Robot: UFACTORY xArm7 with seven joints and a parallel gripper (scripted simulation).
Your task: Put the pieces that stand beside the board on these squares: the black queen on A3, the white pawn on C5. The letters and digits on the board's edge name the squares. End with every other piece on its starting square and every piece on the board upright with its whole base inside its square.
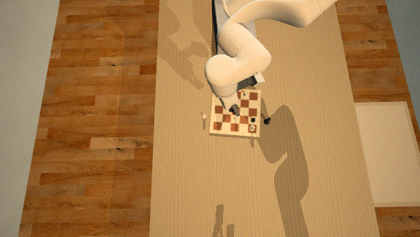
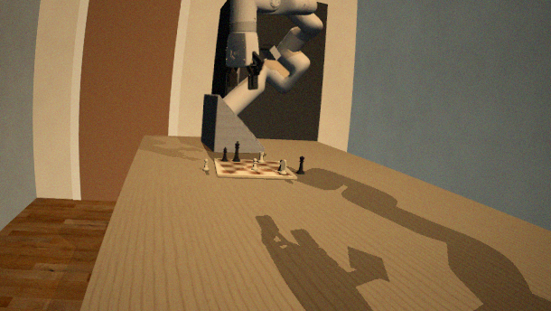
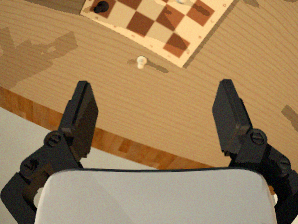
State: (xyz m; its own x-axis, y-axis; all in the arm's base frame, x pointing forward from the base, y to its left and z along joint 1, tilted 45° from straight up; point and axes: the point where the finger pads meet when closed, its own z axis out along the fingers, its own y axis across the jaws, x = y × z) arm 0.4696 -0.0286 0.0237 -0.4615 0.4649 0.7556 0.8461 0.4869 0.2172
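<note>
Now: hand 23 cm above the black pawn, 13 cm to the right of it and 1 cm short of it. From my hand the other things lie so: chessboard 24 cm below, 5 cm to the left, 3 cm behind.
</note>
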